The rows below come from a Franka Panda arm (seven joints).
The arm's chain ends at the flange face. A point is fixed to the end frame.
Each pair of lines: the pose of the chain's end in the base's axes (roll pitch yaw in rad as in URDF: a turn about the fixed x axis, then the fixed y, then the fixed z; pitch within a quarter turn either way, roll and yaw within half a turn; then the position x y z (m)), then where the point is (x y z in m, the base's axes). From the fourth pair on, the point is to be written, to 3 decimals.
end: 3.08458 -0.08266 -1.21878 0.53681 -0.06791 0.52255
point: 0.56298 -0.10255 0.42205
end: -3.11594 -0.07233 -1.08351 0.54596 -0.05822 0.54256
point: 0.58354 -0.08402 0.44303
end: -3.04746 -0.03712 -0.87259 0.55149 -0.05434 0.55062
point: 0.59665 -0.06449 0.45141
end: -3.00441 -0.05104 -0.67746 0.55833 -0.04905 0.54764
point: 0.608 -0.048 0.450
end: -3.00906 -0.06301 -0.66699 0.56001 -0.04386 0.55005
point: 0.611 -0.043 0.453
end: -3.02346 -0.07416 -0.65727 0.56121 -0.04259 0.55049
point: 0.612 -0.043 0.453
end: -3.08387 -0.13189 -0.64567 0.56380 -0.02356 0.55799
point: 0.615 -0.032 0.462
